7 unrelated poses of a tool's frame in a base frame.
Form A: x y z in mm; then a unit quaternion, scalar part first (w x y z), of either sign.
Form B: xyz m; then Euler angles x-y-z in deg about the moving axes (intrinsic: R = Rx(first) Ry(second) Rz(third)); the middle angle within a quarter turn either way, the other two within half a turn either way. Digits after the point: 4 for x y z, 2 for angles.
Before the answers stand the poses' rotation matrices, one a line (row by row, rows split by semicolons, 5 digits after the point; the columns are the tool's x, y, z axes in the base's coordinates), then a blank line. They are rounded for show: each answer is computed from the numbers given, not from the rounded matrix.
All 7 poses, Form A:
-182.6, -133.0, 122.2, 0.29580, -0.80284, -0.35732, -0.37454
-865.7, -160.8, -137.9, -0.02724, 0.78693, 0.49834, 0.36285
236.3, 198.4, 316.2, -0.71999, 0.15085, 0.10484, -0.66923
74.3, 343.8, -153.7, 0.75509, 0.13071, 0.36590, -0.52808
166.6, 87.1, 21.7, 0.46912, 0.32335, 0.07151, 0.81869
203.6, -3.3, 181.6, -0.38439, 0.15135, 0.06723, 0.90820
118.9, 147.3, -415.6, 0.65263, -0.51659, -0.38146, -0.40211
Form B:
0.46409 0.79531 0.39000; 0.35216 -0.56965 0.74262; 0.81278 -0.20730 -0.54445
0.24000 0.80408 0.54392; 0.76455 -0.50183 0.40452; 0.59822 0.31877 -0.73520
0.08228 -0.93205 -0.35287; 0.99531 0.05875 0.07690; -0.05094 -0.35754 0.93251
0.17450 0.89315 0.41453; -0.70184 0.40809 -0.58385; -0.69063 -0.18905 0.69806
-0.35074 -0.72189 0.59654; 0.81438 -0.54962 -0.18629; 0.46236 0.42047 0.78066
-0.65868 0.71855 0.22322; -0.67785 -0.69545 0.23847; 0.32659 0.00576 0.94515
0.38559 0.91898 -0.08245; -0.13074 0.14288 0.98107; 0.91336 -0.36751 0.17524

-0.1826, -0.1330, 0.1222, -126.25, 22.95, -59.74
-0.8657, -0.1608, -0.1379, -151.18, 32.95, -73.38
0.2363, 0.1984, 0.3162, -4.71, -20.66, 84.96
0.0743, 0.3438, -0.1537, 39.91, 24.49, -78.95
0.1666, 0.0871, 0.0217, 13.42, 36.62, 115.91
0.2036, -0.0033, 0.1816, -14.16, 12.90, -132.51
0.1189, 0.1473, -0.4156, -79.87, -4.73, -67.24

